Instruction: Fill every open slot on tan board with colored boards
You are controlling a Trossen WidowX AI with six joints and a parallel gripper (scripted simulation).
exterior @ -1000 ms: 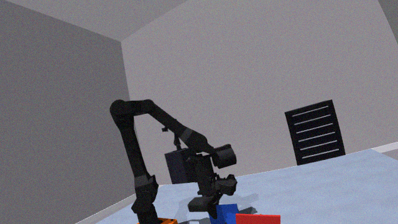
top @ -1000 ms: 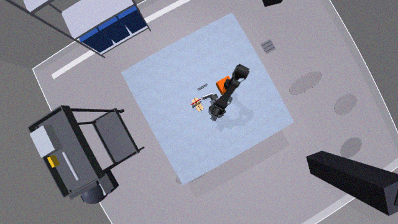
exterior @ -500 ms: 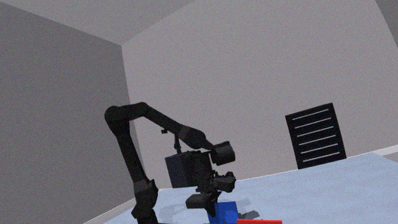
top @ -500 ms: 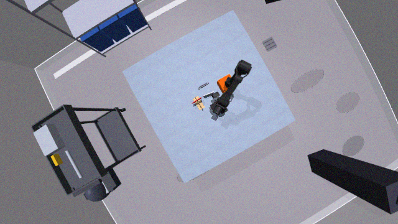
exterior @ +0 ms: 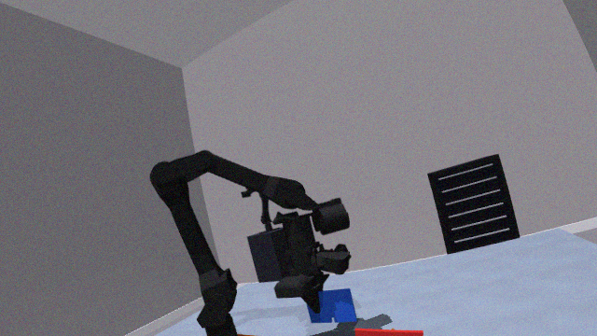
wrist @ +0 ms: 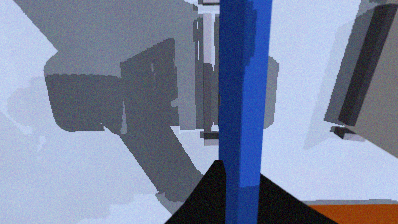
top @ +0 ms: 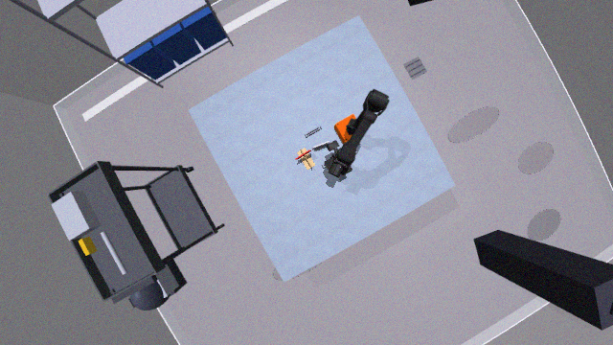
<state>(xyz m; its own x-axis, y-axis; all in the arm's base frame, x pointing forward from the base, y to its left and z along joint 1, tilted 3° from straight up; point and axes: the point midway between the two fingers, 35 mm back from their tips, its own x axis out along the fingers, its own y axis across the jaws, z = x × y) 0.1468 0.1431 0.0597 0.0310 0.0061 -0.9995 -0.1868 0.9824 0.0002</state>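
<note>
Right now my gripper tip is 180 mm short of the red board, 80 mm to the left of it and 30 mm above it. The rest, counted from my gripper tip: blue board (30 mm ahead, 10 mm to the left); tan board (170 mm ahead, 60 mm to the right, 60 mm below).
</note>
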